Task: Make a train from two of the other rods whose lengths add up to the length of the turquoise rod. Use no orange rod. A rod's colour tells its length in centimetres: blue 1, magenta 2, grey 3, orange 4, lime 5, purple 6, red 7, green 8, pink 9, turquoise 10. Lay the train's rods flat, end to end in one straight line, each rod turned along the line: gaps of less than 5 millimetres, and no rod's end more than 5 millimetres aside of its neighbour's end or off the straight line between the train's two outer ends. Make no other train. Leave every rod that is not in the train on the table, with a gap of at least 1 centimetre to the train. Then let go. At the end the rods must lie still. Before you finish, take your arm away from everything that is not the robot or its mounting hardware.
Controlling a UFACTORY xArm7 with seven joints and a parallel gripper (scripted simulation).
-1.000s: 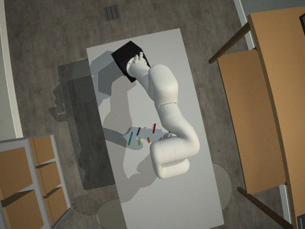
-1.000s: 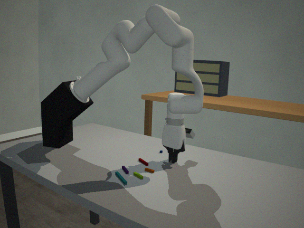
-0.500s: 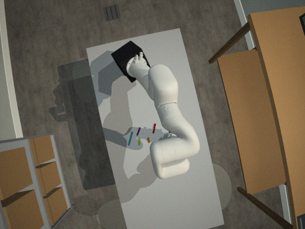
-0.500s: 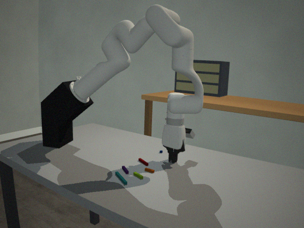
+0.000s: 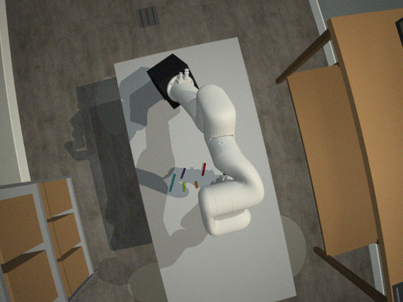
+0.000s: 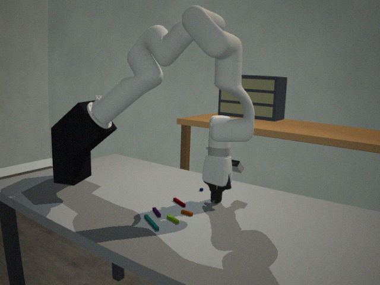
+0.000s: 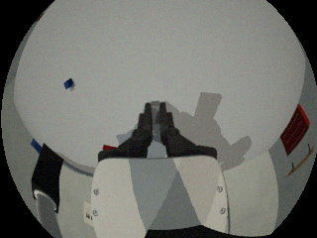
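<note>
Right now my hand is 130 mm past the blue rod, 30 mm to the right of it and 20 mm above it. From my hand the other things lie so: red rod 60 mm behind, 120 mm to the right, 20 mm below; then orange rod 30 mm ahead, 150 mm to the right, 20 mm below; then grey rod 20 mm below.
</note>
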